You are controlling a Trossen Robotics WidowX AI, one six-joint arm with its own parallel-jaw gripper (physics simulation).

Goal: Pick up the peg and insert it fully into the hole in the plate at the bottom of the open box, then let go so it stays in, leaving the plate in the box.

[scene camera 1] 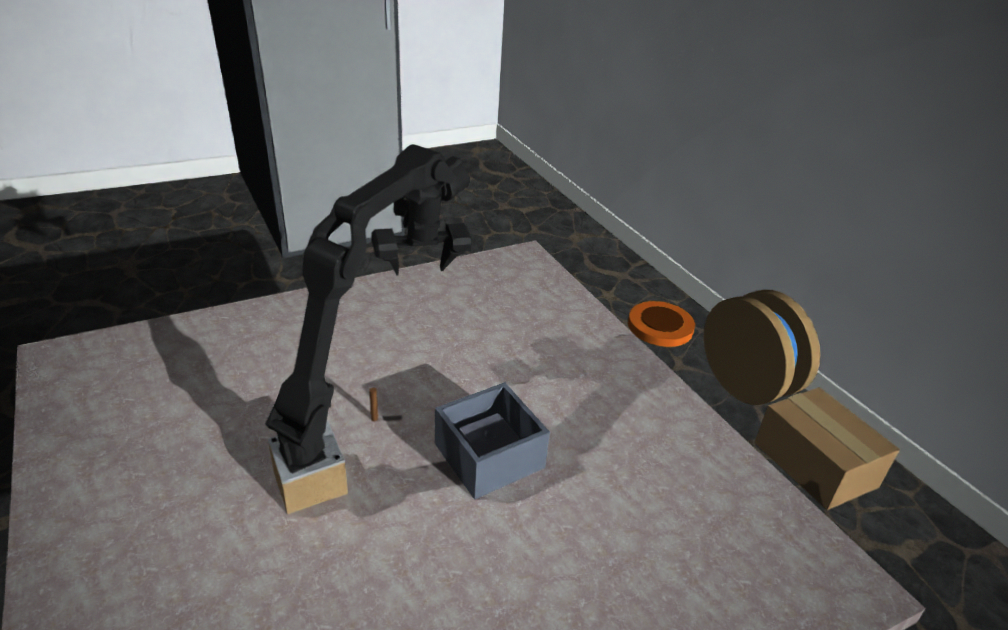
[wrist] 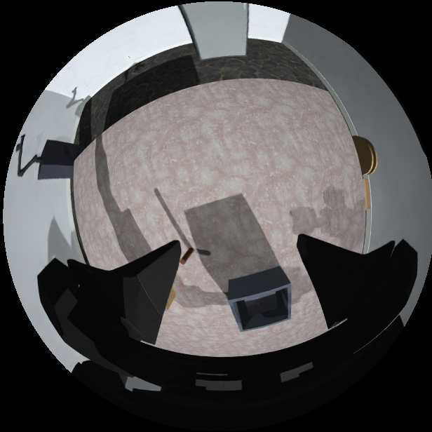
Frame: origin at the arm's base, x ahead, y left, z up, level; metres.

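Where they show: gripper, fingertip midpoint: [scene camera 1: 419, 271]; arm's base, link origin: [scene camera 1: 302, 453].
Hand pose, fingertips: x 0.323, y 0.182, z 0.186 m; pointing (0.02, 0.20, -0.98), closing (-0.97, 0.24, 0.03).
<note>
Each offset is from my fingertips to the top centre of the thing. Level surfaces: height alone.
The brown peg {0.194 m down, 0.145 m back, 0.079 m right} [scene camera 1: 373, 404] [wrist: 187, 256] stands upright on the table, between the arm's base and the box. The open blue-grey box {0.176 m down, 0.009 m ahead, 0.282 m right} [scene camera 1: 511, 465] [wrist: 254, 285] stands to the right of the peg in the scene view. The plate {0.213 m down, 0.009 m ahead, 0.282 m right} [scene camera 1: 486, 432] shows as a dark surface at the bottom of the box; its hole is too dark and small to make out clearly. My gripper [scene camera 1: 420, 270] [wrist: 241, 244] is open and empty, high above the table, beyond the peg and the box as seen from the scene camera.
The arm's base stands on a wooden block [scene camera 1: 315, 486] on the table {0.274 m down} [scene camera 1: 416, 564]. On the floor beyond the table's right edge are an orange ring [scene camera 1: 662, 341], a large spool [scene camera 1: 745, 350] [wrist: 364, 155] and a cardboard box [scene camera 1: 810, 449]. A grey cabinet [scene camera 1: 334, 118] [wrist: 220, 30] stands behind.
</note>
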